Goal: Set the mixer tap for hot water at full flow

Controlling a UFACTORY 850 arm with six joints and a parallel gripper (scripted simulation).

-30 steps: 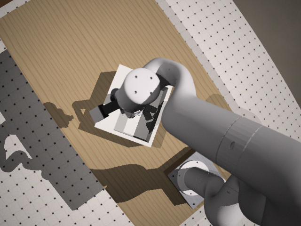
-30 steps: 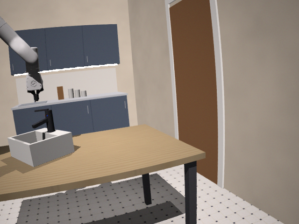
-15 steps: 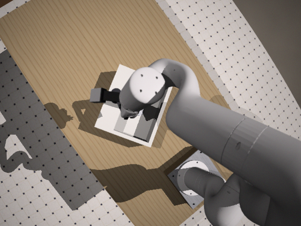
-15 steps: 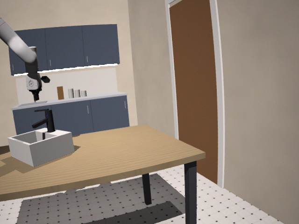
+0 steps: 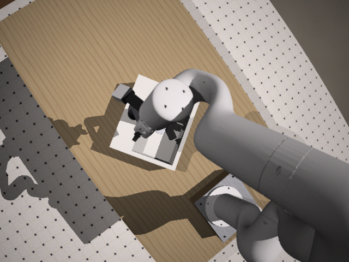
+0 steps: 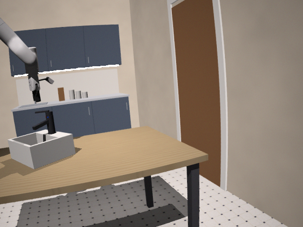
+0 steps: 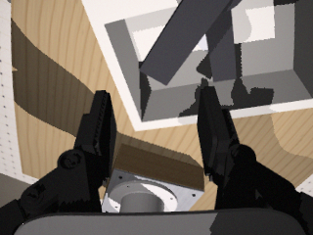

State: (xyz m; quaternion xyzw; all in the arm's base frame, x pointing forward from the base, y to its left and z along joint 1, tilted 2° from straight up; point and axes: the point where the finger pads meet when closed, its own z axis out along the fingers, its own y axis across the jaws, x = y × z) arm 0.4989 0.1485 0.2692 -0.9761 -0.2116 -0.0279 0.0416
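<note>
The black lever lies 2 cm ahead of my hand and 9 cm below it. The rest, counted from my hand: white sink basin: 3 cm behind, 8 cm to the right, 32 cm below.
</note>
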